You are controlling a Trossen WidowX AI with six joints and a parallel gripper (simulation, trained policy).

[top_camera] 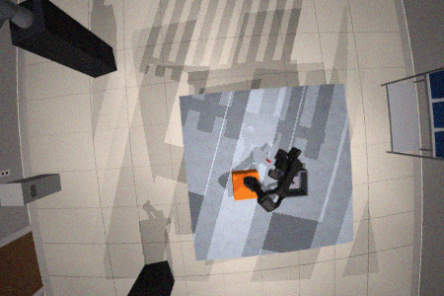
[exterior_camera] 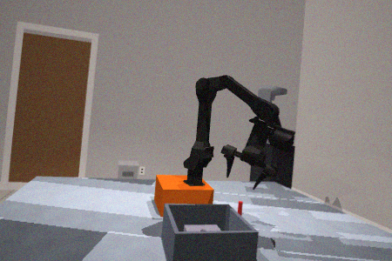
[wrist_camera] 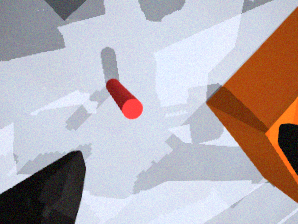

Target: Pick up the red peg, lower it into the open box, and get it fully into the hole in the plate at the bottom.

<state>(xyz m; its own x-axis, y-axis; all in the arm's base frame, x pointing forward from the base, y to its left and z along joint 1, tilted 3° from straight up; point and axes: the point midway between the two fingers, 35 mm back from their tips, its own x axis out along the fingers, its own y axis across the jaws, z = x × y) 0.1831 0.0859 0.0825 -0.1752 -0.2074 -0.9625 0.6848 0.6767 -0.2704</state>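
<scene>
Now: the red peg 100 mm below my gripper tip and 10 mm ahead of it. The rest, counted from my gripper tip: dark grey box 200 mm to the right, 140 mm ahead, 110 mm below.
</scene>
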